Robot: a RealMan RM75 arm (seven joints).
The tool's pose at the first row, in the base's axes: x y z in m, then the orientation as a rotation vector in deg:
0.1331 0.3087 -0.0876 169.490 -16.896 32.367
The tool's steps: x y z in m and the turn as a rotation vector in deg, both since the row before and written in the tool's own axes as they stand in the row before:
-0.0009 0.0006 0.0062 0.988 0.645 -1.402
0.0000 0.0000 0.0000 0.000 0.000 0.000
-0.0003 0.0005 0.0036 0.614 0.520 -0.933
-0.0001 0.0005 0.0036 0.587 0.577 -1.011
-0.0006 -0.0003 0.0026 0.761 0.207 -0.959
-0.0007 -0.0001 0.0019 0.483 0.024 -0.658
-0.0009 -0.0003 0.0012 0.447 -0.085 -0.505
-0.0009 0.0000 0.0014 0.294 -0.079 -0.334
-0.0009 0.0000 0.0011 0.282 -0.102 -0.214
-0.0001 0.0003 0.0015 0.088 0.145 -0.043
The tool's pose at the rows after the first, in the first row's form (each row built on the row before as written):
0.1343 0.3073 -0.0936 170.155 -14.534 33.453
0.1343 0.3073 -0.0936 170.155 -14.534 33.453
0.1353 0.3064 -0.0970 170.501 -12.953 34.296
0.1365 0.3055 -0.1003 170.777 -11.249 35.206
0.1370 0.3056 -0.1029 171.341 -9.598 35.622
0.1371 0.3056 -0.1049 171.725 -8.478 35.720
0.1368 0.3059 -0.1064 172.125 -7.601 35.660
0.1365 0.3058 -0.1080 172.393 -7.020 35.585
0.1361 0.3058 -0.1094 172.672 -6.624 35.483
0.1366 0.3054 -0.1108 172.701 -6.527 35.718

